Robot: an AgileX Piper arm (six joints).
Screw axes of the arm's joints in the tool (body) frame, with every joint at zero. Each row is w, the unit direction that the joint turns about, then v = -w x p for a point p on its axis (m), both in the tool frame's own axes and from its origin. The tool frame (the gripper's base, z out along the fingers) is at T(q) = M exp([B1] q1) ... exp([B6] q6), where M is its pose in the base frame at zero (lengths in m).
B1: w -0.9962 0 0.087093 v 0 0.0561 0
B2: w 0 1 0 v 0.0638 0 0.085
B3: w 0 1 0 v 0.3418 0 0.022
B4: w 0 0 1 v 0 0 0
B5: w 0 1 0 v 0.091 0 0
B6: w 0 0 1 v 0 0 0
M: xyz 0.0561 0 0.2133 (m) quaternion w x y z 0.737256 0 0.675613 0
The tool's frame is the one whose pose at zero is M.
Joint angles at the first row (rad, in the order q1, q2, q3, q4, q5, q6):
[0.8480, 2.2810, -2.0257, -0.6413, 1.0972, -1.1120]
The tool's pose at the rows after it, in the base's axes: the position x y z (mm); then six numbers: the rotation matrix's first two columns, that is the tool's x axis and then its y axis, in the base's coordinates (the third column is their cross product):
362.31 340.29 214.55 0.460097 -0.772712 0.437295 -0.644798 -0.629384 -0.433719
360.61 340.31 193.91 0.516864 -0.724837 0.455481 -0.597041 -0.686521 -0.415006
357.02 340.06 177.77 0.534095 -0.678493 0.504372 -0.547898 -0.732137 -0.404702
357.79 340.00 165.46 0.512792 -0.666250 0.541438 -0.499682 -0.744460 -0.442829
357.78 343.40 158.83 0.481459 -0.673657 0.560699 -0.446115 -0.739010 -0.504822
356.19 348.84 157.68 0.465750 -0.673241 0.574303 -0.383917 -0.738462 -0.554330
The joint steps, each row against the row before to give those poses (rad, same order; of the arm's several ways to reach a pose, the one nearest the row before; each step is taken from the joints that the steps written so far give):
[0.0000, 0.0000, 0.0222, 0.0156, -0.0325, -0.0435]
[0.0000, 0.0000, 0.0830, -0.0205, -0.0905, -0.0219]
[0.0104, 0.0000, 0.0749, -0.0834, -0.0633, 0.0328]
[0.0047, 0.0044, 0.0609, -0.1260, -0.0777, 0.1066]
[0.0088, 0.0042, 0.0426, -0.1431, -0.0684, 0.1439]
[0.0114, 0.0000, 0.0259, -0.1270, -0.0490, 0.1153]

